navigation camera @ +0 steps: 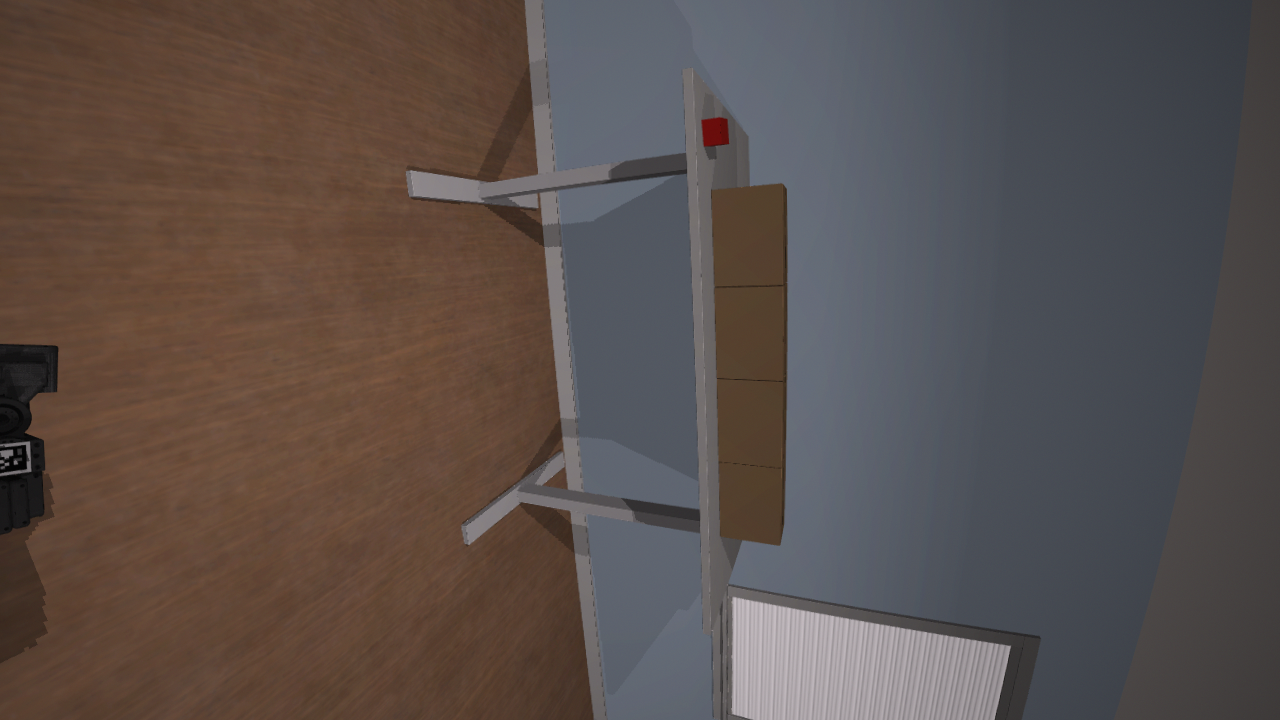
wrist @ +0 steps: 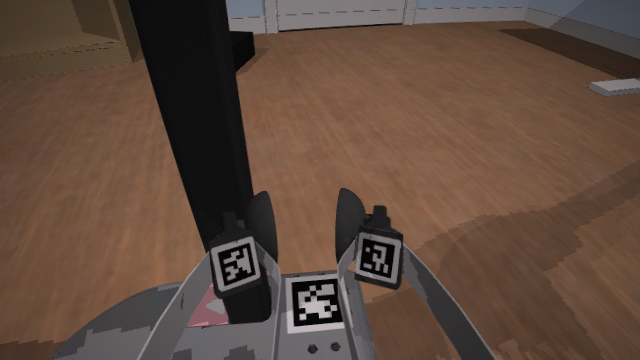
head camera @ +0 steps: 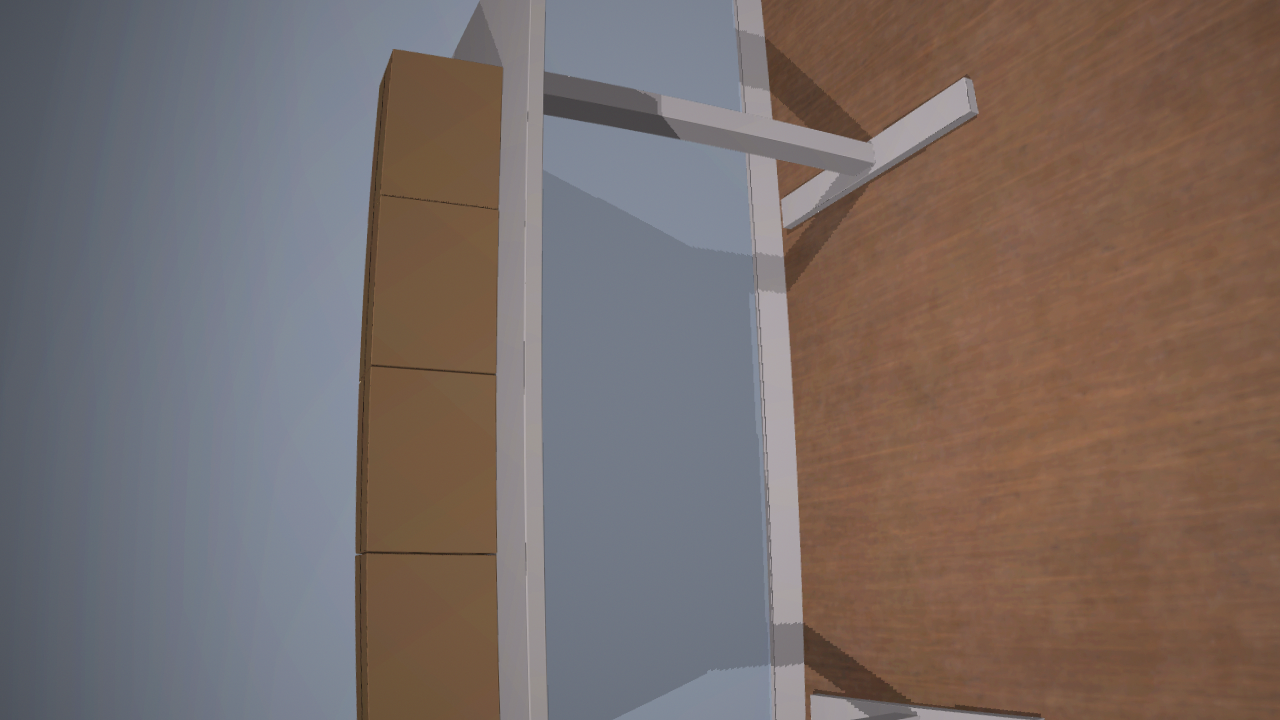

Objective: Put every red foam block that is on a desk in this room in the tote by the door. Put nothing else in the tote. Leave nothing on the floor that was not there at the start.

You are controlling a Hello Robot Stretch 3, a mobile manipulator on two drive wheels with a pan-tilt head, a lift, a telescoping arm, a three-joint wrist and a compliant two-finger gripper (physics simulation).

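Places are measured from the robot's base along level axes (x up, y left, z back), in millimetres.
Pixels of known places: gripper, fingertip midpoint: (wrist: 304, 216).
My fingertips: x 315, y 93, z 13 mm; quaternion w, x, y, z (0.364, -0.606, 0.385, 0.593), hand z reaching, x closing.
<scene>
Ahead of a thing's pixels: the offset from my fingertips to its middle. "spot": to the spot under its first point.
A red block {dx +658, dy -1250, dz -612 mm} (navigation camera: 715, 131) sits on the white desk (navigation camera: 696, 295) (head camera: 533, 447) in the navigation view, near the desk's upper end in that picture, beside a row of brown boxes. In the wrist view my gripper (wrist: 304, 216) is open and empty, with a gap between its two dark fingertips, over the robot's own base. The black tote {dx -264, dy +1235, dz +271 mm} (wrist: 244, 50) shows partly behind the mast in the wrist view, on the floor toward the white door (wrist: 340, 12). The inside of the tote is hidden.
Several brown boxes {dx +726, dy -1433, dz -127 mm} (head camera: 434, 456) (navigation camera: 750, 331) stand in a row on the desk. The desk's legs {spot: dx +124, dy -1737, dz +551 mm} (head camera: 716, 125) (navigation camera: 617, 510) have feet on the wooden floor. A window with a pale blind (navigation camera: 863, 662) is beside the desk. A wooden shelf unit (wrist: 65, 65) stands at the wrist view's upper left.
</scene>
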